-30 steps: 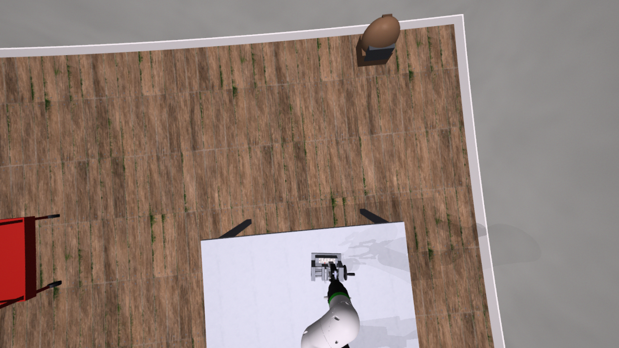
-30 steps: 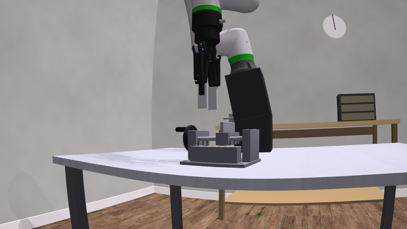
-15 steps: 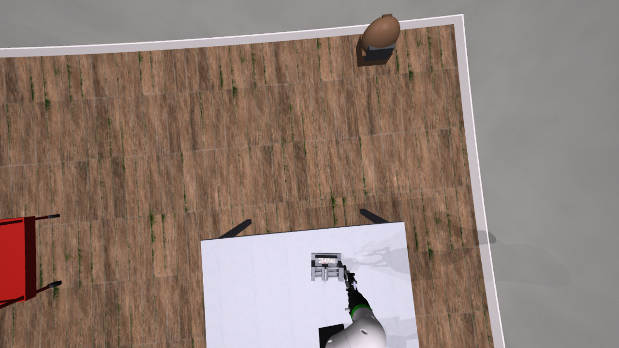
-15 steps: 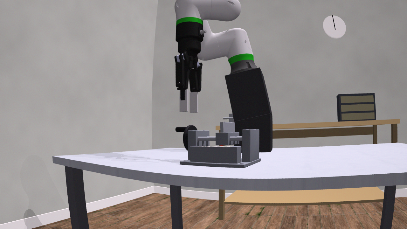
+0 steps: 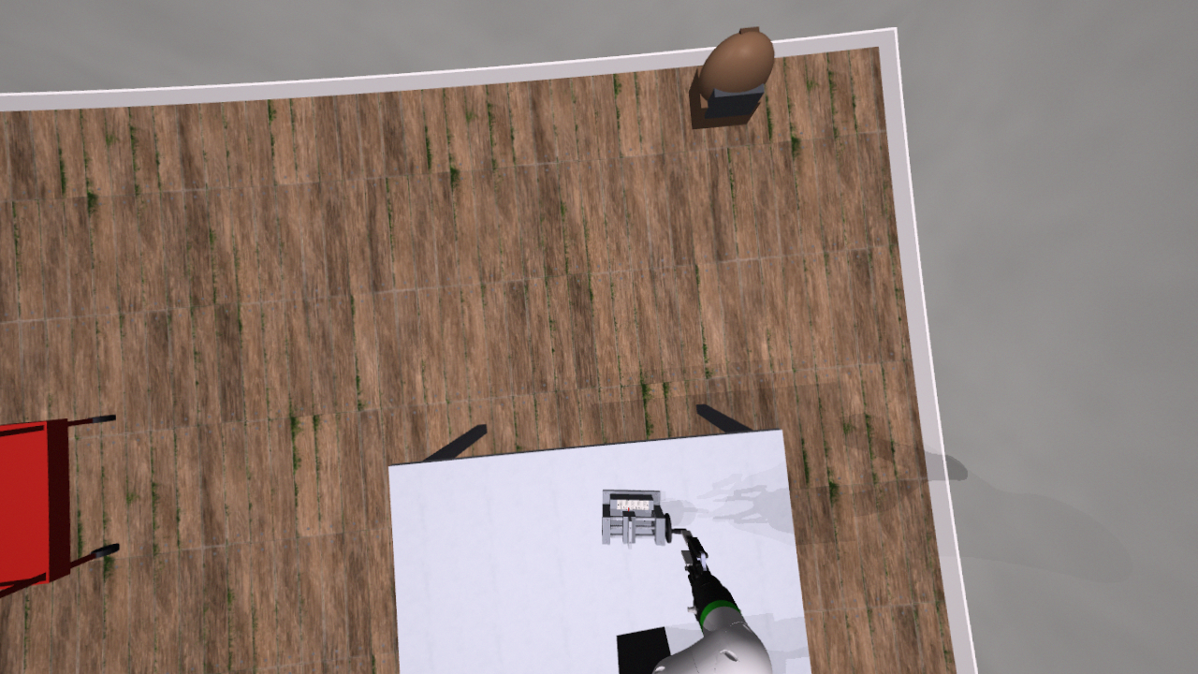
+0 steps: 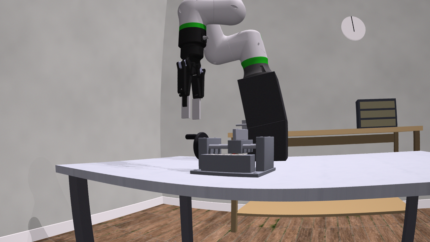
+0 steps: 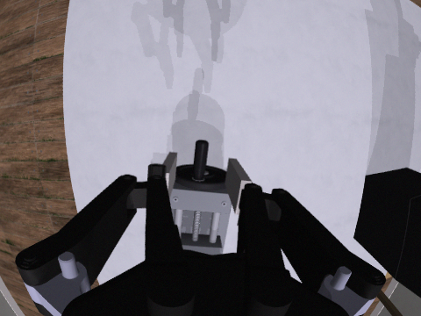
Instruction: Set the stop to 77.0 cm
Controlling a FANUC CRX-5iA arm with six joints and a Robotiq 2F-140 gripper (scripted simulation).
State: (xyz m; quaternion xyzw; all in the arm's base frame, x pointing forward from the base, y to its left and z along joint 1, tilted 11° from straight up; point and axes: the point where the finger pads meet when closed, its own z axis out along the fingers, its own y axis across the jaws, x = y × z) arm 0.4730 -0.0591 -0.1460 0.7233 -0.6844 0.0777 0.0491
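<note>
Right now my hand is 90 mm above the crank handle. The rest, counted from my hand: handwheel (90 mm below, 20 mm to the left); then stop carriage (160 mm to the left, 100 mm below).
</note>
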